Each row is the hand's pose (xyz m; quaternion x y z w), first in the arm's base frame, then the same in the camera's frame.
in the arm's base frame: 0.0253 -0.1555 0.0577 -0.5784 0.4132 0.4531 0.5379
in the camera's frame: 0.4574 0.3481 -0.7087 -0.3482 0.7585 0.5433 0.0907
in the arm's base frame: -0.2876 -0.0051 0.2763 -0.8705 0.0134 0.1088 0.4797
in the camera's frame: 0.4813 0.6644 -0.4485 -0.7689 0.3294 0.5225 0.1650
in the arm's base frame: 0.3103 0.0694 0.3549 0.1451 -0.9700 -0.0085 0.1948
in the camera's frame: 0.7990 0.5552 -0.9548 0.0211 -0.6914 0.1546 0.7055
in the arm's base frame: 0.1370 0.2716 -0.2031 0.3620 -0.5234 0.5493 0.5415
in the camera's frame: 0.1941 0.5853 -1.0793 0.4222 -0.0147 0.3634 0.8304
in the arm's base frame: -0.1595 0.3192 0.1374 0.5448 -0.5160 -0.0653 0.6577
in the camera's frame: 0.3522 0.8514 -0.7472 0.2171 -0.1117 -0.2376 0.9402
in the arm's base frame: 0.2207 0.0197 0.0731 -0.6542 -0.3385 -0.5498 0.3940
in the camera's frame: 0.5225 0.4395 -0.9465 -0.9344 -0.1776 -0.0317 0.3072
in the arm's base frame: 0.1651 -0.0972 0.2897 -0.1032 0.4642 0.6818 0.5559
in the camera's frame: 0.7107 0.4361 -0.7784 0.1548 0.8466 0.4643 0.2091
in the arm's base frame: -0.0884 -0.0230 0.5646 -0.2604 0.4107 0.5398 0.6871
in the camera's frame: 0.8251 0.6868 -0.5149 -0.0830 0.8432 0.4400 0.2974
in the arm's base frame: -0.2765 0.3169 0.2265 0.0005 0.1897 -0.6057 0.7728
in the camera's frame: 0.3792 0.9216 -0.6207 -0.5069 0.4069 -0.5727 0.4995
